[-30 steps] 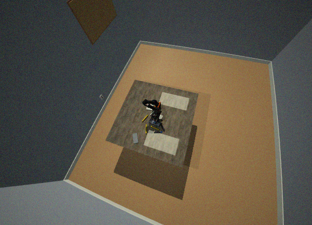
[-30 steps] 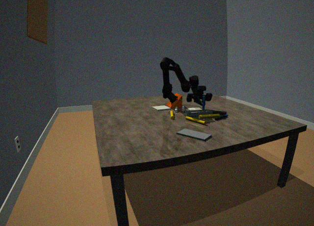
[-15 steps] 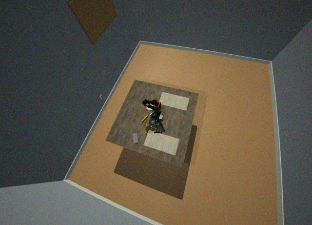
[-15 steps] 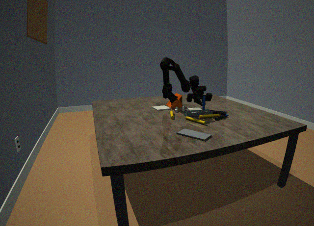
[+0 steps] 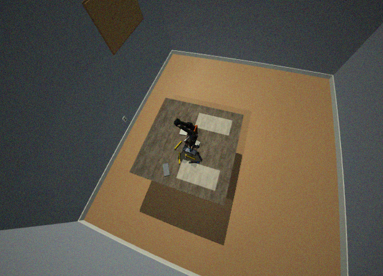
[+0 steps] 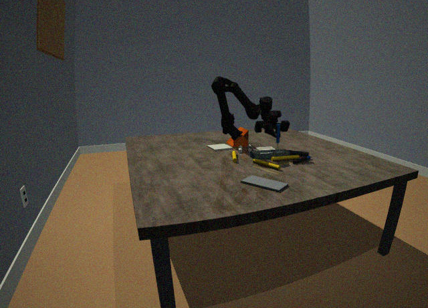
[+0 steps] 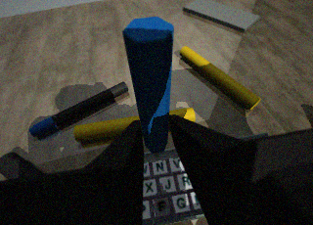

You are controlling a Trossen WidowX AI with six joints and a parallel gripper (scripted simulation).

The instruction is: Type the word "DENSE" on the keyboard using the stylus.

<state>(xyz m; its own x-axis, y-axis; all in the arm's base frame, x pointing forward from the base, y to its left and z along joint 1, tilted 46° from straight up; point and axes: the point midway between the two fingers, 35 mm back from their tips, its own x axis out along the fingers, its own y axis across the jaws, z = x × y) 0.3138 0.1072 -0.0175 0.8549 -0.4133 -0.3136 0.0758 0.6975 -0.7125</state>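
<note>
My gripper tip is now 10 cm short of the blue-capped pen, 11 cm to the right of it and 10 cm above it. Also, from my gripper tip: grey slab: 32 cm ahead, 23 cm to the right, 10 cm below; yellow marker: 5 cm behind, 21 cm to the right, 9 cm below; blue stylus: 2 cm below.
</note>
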